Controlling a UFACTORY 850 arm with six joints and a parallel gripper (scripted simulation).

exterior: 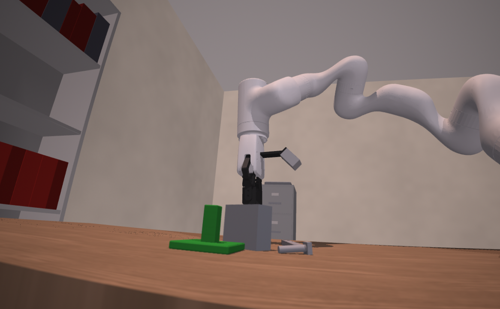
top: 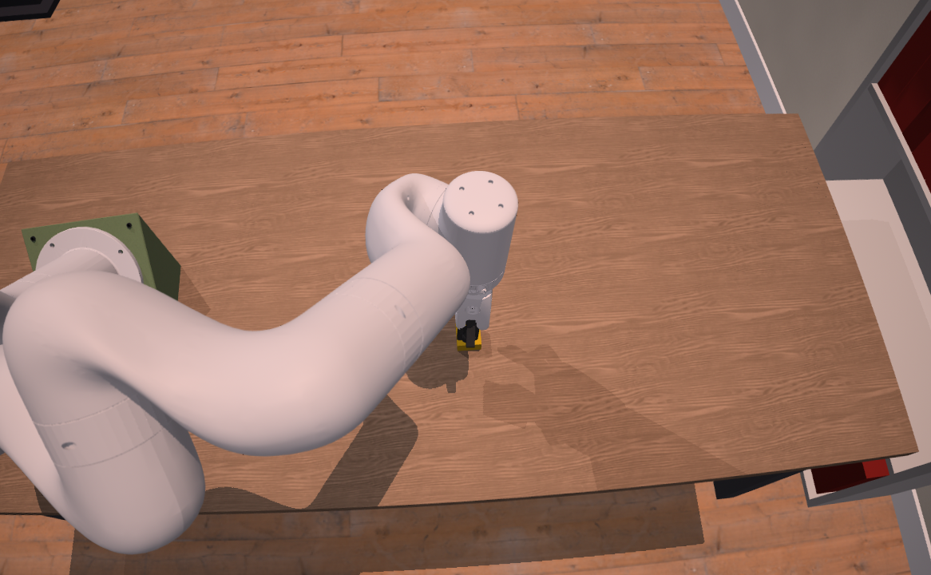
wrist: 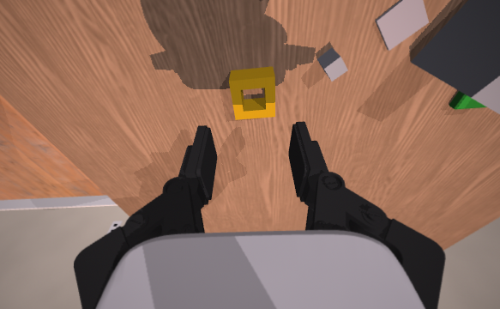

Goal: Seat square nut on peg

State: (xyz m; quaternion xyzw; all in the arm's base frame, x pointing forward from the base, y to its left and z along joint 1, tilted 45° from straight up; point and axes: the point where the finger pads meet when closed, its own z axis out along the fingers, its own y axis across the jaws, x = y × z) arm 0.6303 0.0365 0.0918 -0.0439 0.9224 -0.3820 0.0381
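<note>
Now: the grey block 18 cm to the left of my hand, 7 cm below it and 5 cm behind it. From my hand the other things lie so: small grey cube: 9 cm below, 7 cm to the left, 3 cm behind; long grey bar: 11 cm behind, 10 cm below, 8 cm to the left; flat grey tile: 12 cm to the left, 10 cm below, 6 cm behind.
</note>
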